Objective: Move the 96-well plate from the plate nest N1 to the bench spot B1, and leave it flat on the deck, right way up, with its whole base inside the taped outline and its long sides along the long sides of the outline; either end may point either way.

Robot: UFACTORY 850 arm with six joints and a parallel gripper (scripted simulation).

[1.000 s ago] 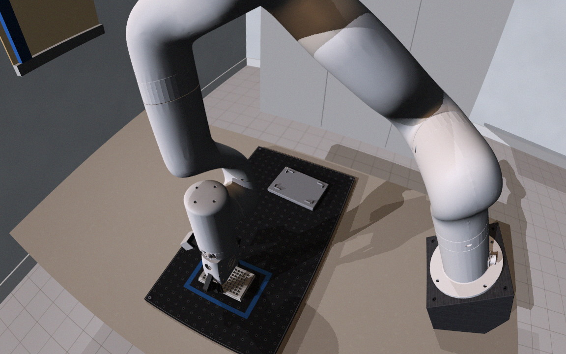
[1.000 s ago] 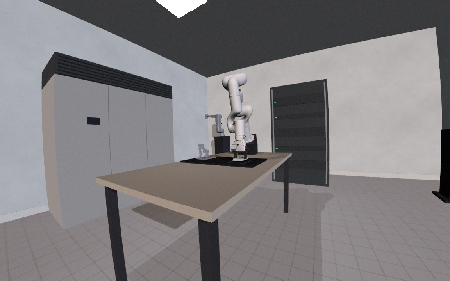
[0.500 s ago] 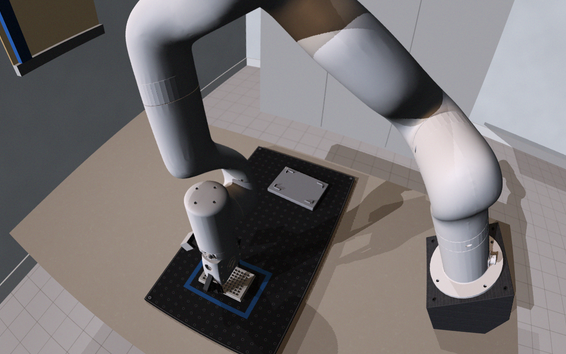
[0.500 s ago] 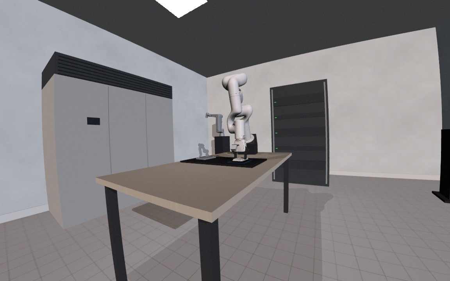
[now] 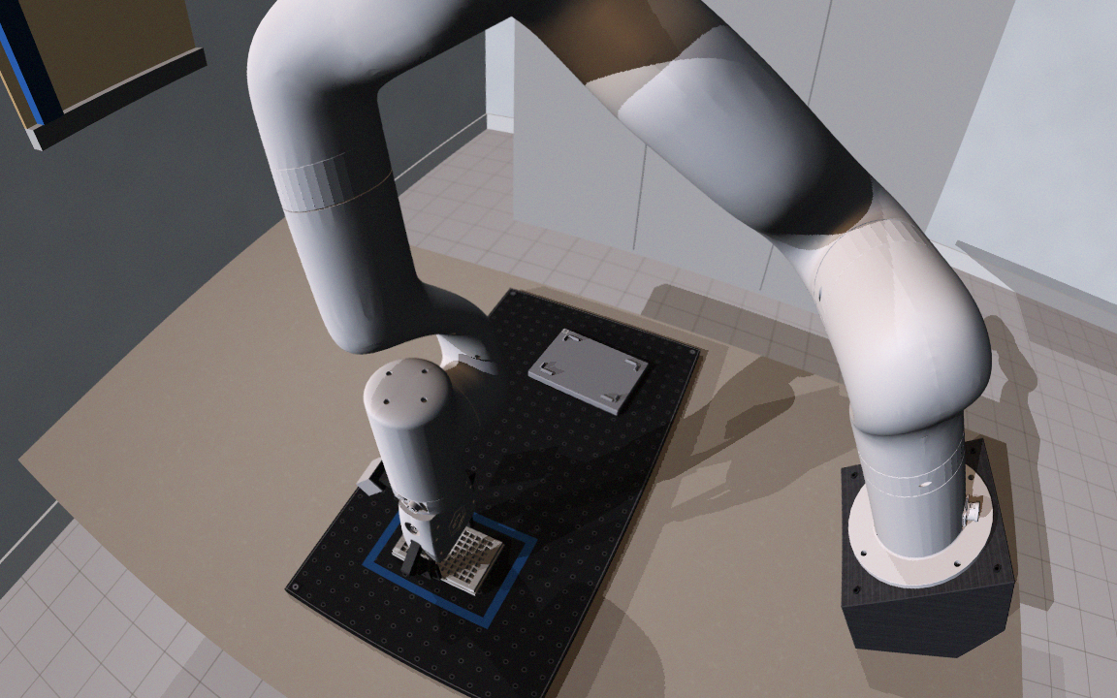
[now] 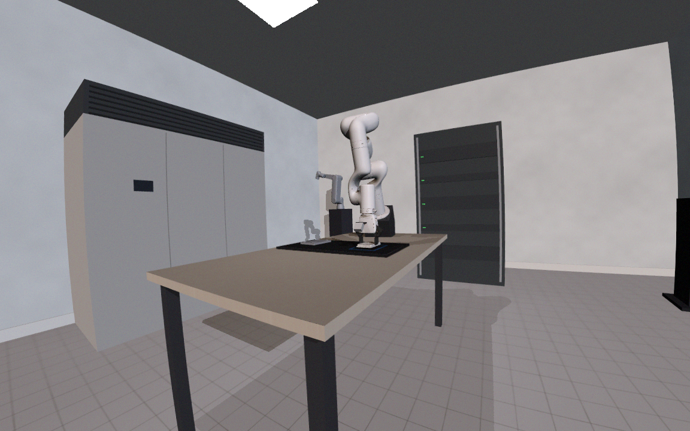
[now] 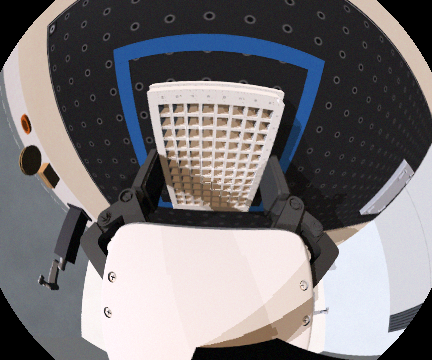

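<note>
The white 96-well plate is 1 cm below my hand. From my hand the other things lie so: grey plate nest N1: 3 cm ahead, 39 cm to the right, 2 cm below.
</note>
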